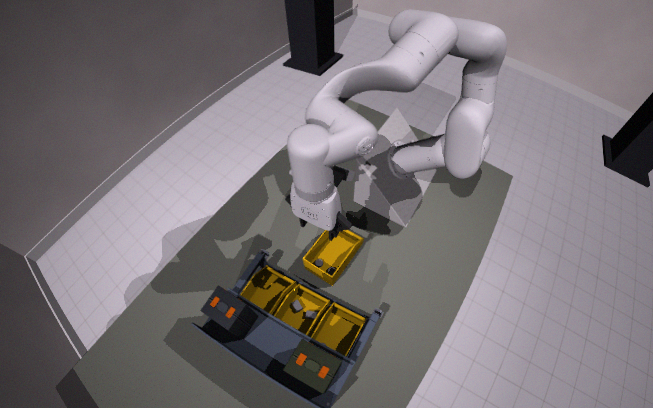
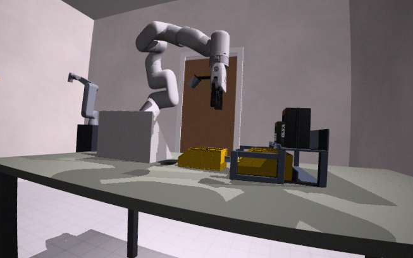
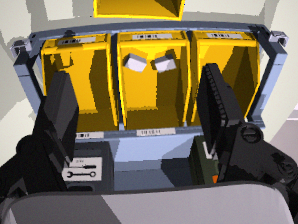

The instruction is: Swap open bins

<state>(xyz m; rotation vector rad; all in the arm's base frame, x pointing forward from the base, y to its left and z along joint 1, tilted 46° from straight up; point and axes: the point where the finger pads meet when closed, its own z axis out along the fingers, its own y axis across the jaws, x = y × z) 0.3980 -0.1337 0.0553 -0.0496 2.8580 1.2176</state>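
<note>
Now: the shelf's front bar 80 mm ahead of my hand, 30 mm to the left of it and 230 mm below it. The rest, counted from my hand: black box: 280 mm ahead, 80 mm to the right, 80 mm below.
</note>
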